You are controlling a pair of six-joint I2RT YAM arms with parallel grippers.
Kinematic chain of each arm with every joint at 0, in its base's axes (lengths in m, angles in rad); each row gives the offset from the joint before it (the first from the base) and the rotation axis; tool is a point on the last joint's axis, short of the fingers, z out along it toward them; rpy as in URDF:
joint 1: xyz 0 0 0.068 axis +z
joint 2: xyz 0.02 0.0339 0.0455 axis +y
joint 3: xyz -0.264 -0.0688 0 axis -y
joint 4: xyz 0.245 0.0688 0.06 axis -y
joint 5: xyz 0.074 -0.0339 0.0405 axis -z
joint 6: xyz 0.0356 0 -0.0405 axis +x
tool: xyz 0 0 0 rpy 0 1.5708 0
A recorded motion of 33 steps. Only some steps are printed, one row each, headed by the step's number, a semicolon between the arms.
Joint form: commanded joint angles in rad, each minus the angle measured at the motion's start. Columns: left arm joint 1, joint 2, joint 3, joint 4, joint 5, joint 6; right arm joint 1, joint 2, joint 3, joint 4, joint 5, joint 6.
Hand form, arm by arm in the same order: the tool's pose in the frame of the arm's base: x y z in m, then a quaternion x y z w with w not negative. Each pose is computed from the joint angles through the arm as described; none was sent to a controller.
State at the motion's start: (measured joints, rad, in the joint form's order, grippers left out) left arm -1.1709 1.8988 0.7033 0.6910 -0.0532 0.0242; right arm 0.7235 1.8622 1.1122 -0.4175 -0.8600 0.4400
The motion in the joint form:
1: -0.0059 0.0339 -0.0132 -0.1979 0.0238 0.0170; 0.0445 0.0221 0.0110 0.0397 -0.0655 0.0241
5: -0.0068 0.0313 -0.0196 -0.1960 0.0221 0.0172; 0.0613 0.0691 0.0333 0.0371 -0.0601 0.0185
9: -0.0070 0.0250 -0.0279 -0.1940 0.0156 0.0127; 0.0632 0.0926 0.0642 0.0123 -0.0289 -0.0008
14: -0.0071 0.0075 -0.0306 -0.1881 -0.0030 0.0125; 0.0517 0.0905 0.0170 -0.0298 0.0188 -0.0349
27: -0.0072 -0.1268 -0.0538 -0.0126 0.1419 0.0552; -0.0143 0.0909 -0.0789 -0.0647 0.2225 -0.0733
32: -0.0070 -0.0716 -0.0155 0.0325 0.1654 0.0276; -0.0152 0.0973 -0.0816 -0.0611 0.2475 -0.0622
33: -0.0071 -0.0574 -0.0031 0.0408 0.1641 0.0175; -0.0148 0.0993 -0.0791 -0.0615 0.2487 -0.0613
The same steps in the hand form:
1: 0.1274 -0.3038 0.0732 0.51962 0.75531 -0.20330 0.34377; 0.2393 0.2706 0.1524 0.22685 -0.84949 -0.46667 0.09546
5: 0.1266 -0.3024 0.0727 0.51998 0.75551 -0.20228 0.34339; 0.2392 0.2789 0.1418 0.23060 -0.85161 -0.45842 0.10695
9: 0.1260 -0.3005 0.0731 0.51726 0.75732 -0.20057 0.34450; 0.2431 0.2828 0.1397 0.23464 -0.85834 -0.44504 0.10065
14: 0.1267 -0.3006 0.0783 0.51147 0.75602 -0.19861 0.35691; 0.2370 0.2694 0.1262 0.22605 -0.87596 -0.41135 0.11133
27: 0.1241 -0.3078 0.1304 0.51591 0.66919 -0.31052 0.43543; 0.2381 0.2322 0.0988 0.18729 -0.92790 -0.30918 0.09125
32: 0.1280 -0.3193 0.1272 0.50755 0.66568 -0.33065 0.43582; 0.2385 0.2312 0.0957 0.18058 -0.93330 -0.29744 0.08870
33: 0.1294 -0.3225 0.1266 0.50305 0.66690 -0.33379 0.43678; 0.2389 0.2317 0.0956 0.18034 -0.93353 -0.29692 0.08854

